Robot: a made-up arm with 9 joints. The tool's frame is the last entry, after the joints.
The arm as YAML. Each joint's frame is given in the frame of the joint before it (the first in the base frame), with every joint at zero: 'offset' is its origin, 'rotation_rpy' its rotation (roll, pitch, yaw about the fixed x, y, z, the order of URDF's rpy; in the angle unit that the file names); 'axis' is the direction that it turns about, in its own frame. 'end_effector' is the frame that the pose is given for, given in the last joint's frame.
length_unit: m
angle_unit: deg
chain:
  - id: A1
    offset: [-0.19, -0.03, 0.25]
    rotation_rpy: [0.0, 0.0, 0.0]
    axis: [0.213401, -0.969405, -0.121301]
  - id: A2
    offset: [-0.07, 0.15, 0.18]
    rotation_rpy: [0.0, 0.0, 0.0]
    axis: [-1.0, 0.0, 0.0]
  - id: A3
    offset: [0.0, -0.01, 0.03]
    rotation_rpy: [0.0, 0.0, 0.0]
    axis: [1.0, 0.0, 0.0]
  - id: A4
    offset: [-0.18, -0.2, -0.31]
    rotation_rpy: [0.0, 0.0, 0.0]
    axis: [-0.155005, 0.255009, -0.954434]
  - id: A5
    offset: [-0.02, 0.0, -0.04]
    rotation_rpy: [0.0, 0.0, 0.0]
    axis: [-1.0, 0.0, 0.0]
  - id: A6
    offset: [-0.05, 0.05, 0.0]
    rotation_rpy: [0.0, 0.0, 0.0]
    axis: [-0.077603, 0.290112, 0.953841]
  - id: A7
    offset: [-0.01, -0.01, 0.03]
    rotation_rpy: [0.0, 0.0, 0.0]
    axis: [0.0, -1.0, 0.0]
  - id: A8
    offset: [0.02, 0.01, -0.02]
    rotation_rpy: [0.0, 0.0, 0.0]
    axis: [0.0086, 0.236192, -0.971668]
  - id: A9
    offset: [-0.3, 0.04, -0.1]
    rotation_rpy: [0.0, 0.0, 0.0]
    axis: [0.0, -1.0, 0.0]
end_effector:
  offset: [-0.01, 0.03, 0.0]
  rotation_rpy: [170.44, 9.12, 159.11]
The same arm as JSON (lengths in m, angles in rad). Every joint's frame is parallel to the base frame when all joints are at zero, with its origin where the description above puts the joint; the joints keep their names.
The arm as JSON. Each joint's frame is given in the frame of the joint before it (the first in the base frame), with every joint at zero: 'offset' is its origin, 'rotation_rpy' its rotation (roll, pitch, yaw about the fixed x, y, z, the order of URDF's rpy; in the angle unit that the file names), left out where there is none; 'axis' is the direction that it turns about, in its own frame. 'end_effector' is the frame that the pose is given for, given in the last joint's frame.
{
  "length_unit": "m",
  "angle_unit": "rad",
  "chain": [
    {
      "id": "A1",
      "offset": [
        -0.19,
        -0.03,
        0.25
      ],
      "axis": [
        0.213401,
        -0.969405,
        -0.121301
      ]
    },
    {
      "id": "A2",
      "offset": [
        -0.07,
        0.15,
        0.18
      ],
      "axis": [
        -1.0,
        0.0,
        0.0
      ]
    },
    {
      "id": "A3",
      "offset": [
        0.0,
        -0.01,
        0.03
      ],
      "axis": [
        1.0,
        0.0,
        0.0
      ]
    },
    {
      "id": "A4",
      "offset": [
        -0.18,
        -0.2,
        -0.31
      ],
      "axis": [
        -0.155005,
        0.255009,
        -0.954434
      ]
    },
    {
      "id": "A5",
      "offset": [
        -0.02,
        0.0,
        -0.04
      ],
      "axis": [
        -1.0,
        0.0,
        0.0
      ]
    },
    {
      "id": "A6",
      "offset": [
        -0.05,
        0.05,
        0.0
      ],
      "axis": [
        -0.077603,
        0.290112,
        0.953841
      ]
    },
    {
      "id": "A7",
      "offset": [
        -0.01,
        -0.01,
        0.03
      ],
      "axis": [
        0.0,
        -1.0,
        0.0
      ]
    },
    {
      "id": "A8",
      "offset": [
        0.02,
        0.01,
        -0.02
      ],
      "axis": [
        0.0086,
        0.236192,
        -0.971668
      ]
    },
    {
      "id": "A9",
      "offset": [
        -0.3,
        0.04,
        -0.1
      ],
      "axis": [
        0.0,
        -1.0,
        0.0
      ]
    }
  ],
  "end_effector": {
    "offset": [
      -0.01,
      0.03,
      0.0
    ],
    "rotation_rpy": [
      2.9747,
      0.1592,
      2.777
    ]
  }
}

